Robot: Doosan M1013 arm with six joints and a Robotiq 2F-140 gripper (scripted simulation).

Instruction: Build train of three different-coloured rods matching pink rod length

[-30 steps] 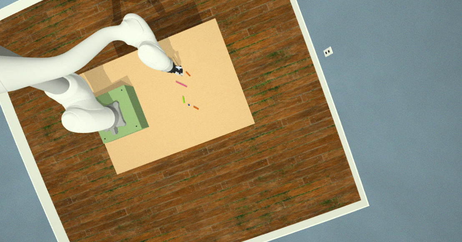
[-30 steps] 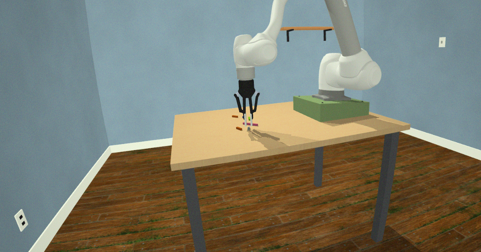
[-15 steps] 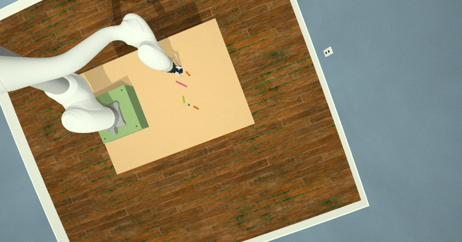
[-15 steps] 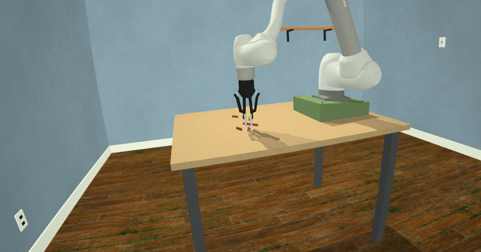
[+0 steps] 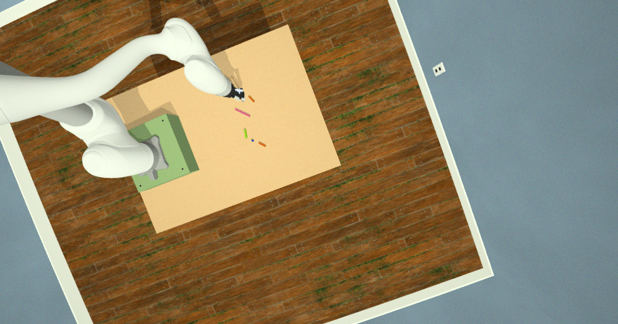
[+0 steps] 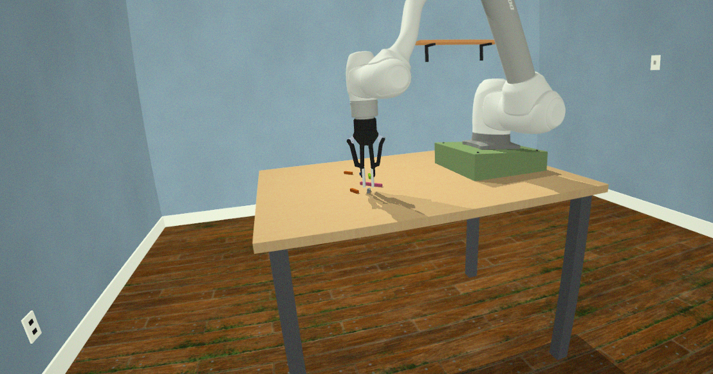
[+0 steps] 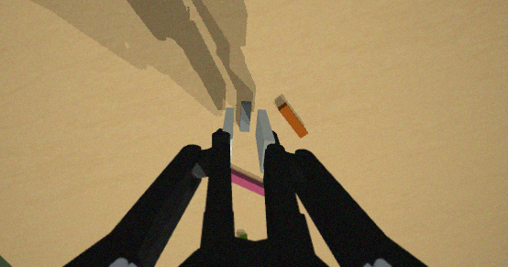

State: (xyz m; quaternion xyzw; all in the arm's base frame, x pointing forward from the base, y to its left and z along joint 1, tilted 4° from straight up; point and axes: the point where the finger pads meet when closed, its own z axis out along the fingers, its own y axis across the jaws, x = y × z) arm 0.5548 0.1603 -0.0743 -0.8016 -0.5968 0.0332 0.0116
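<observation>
Now: hand 5 cm above the grey rod. Round my hand: blue rod (24 cm to the right, 5 cm below, 2 cm behind); lime rod (19 cm to the right, 5 cm below, 4 cm behind); pink rod (7 cm to the right, 5 cm below, 2 cm behind).
</observation>
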